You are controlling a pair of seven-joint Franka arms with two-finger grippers.
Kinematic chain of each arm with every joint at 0, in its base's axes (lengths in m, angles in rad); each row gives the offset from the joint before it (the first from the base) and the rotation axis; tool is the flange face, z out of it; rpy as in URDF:
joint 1: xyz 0 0 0.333 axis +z
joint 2: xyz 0 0 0 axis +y
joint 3: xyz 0 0 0.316 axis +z
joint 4: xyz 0.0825 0 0 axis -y
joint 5: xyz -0.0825 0 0.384 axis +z
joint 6: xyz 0 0 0 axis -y
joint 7: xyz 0.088 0 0 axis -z
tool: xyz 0 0 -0.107 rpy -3.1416 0 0
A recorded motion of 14 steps. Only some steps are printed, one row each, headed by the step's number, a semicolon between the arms.
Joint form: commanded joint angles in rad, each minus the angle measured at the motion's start. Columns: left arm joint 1, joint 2, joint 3, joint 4, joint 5, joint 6, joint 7; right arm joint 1, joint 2, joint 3, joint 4, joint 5, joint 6, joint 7.
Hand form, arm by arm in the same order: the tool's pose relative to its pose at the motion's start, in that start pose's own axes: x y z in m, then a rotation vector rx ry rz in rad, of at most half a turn. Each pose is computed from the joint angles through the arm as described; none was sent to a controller.
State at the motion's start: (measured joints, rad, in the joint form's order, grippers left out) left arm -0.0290 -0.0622 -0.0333 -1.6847 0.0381 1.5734 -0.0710; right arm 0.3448 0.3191 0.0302 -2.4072 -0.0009 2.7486 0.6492
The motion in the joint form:
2: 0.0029 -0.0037 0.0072 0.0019 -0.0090 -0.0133 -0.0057; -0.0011 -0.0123 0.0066 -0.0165 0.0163 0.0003 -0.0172
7: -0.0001 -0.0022 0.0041 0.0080 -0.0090 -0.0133 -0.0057; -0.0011 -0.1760 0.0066 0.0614 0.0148 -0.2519 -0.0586
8: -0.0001 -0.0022 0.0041 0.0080 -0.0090 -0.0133 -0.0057; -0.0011 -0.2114 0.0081 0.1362 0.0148 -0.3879 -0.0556
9: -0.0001 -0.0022 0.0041 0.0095 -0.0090 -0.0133 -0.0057; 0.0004 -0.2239 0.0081 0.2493 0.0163 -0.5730 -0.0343
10: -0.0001 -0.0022 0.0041 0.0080 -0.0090 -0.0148 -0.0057; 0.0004 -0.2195 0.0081 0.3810 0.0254 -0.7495 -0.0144
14: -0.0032 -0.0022 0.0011 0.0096 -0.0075 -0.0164 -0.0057; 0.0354 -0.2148 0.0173 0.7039 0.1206 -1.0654 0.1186
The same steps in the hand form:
2: -0.0022 -0.0048 -0.0014 -0.0093 -0.0088 -0.0159; -0.0054 0.0013 -0.0010 0.0040 -0.0079 -0.0074
7: -0.0018 -0.0015 -0.0037 -0.0091 -0.0039 -0.0100; 0.0125 -0.0133 -0.0882 -0.0048 -0.0145 -0.0533
8: -0.0018 -0.0015 -0.0037 -0.0091 -0.0039 -0.0100; 0.0225 -0.0225 -0.1243 -0.0198 -0.0356 -0.0530
9: -0.0018 -0.0015 -0.0044 -0.0092 -0.0024 -0.0100; 0.0339 -0.0331 -0.1629 -0.0538 -0.0845 -0.0338
10: -0.0020 -0.0015 -0.0035 -0.0090 -0.0054 -0.0100; 0.0462 -0.0440 -0.2042 -0.0767 -0.1289 -0.0113
14: -0.0023 0.0016 -0.0043 -0.0070 -0.0051 -0.0040; 0.0450 -0.0887 -0.3260 -0.0134 -0.1861 0.0876

